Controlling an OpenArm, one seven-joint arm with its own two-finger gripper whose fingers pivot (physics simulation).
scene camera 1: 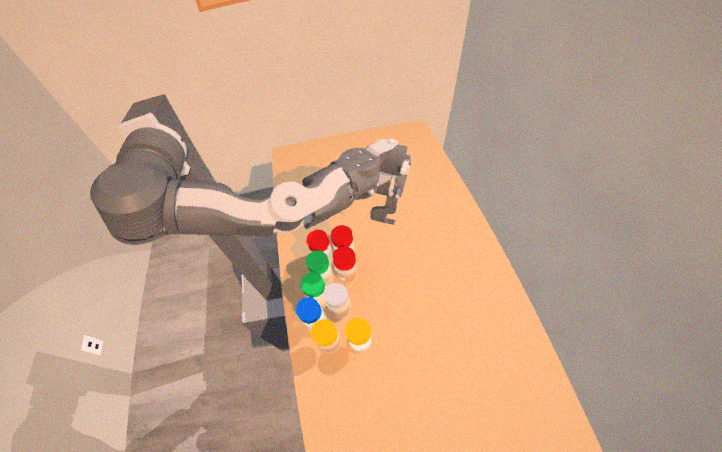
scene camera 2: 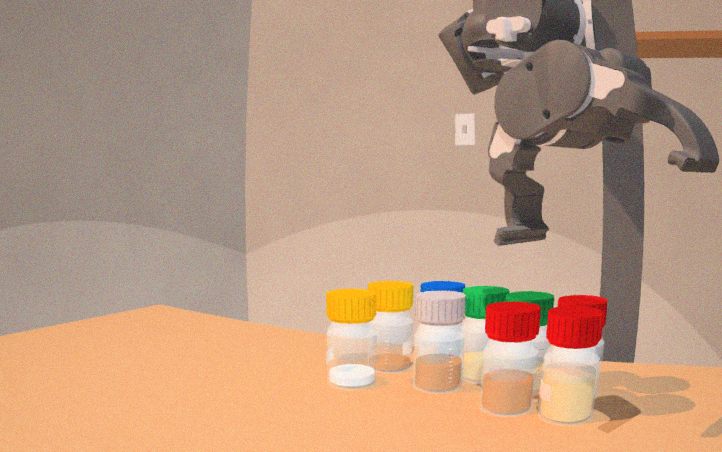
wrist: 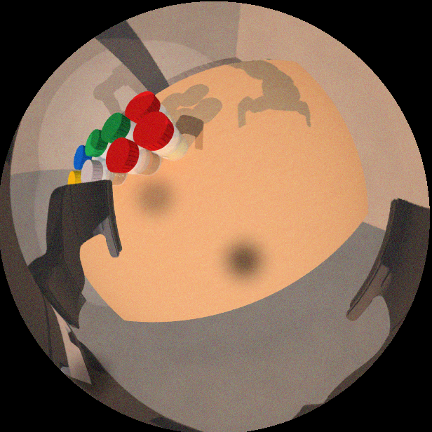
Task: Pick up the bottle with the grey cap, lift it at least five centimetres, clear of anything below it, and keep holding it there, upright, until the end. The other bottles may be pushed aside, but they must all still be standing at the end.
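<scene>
The bottle with the grey cap (scene camera 1: 336,294) (scene camera 2: 439,341) (wrist: 92,171) stands upright on the table among the other bottles, brown content inside. In scene camera 1, a green-capped bottle (scene camera 1: 312,284) and the blue-capped bottle (scene camera 1: 309,310) stand close on its left, a red-capped bottle (scene camera 1: 344,258) above it and two yellow-capped bottles (scene camera 1: 324,333) (scene camera 1: 358,331) below it. My gripper (scene camera 1: 398,191) (scene camera 2: 606,199) (wrist: 212,243) is open and empty, fingers wide apart. It hangs above the table, higher than the caps, beyond the red-capped end of the group. In the wrist view the grey bottle's lower part is partly hidden.
Two more red-capped bottles (scene camera 1: 318,240) (scene camera 1: 341,236) and another green-capped bottle (scene camera 1: 317,262) stand upright at the group's near-gripper end. The wooden table (scene camera 1: 452,319) (scene camera 2: 159,383) (wrist: 250,165) has its left edge close beside the bottles in scene camera 1. A wall stands behind the table's far end.
</scene>
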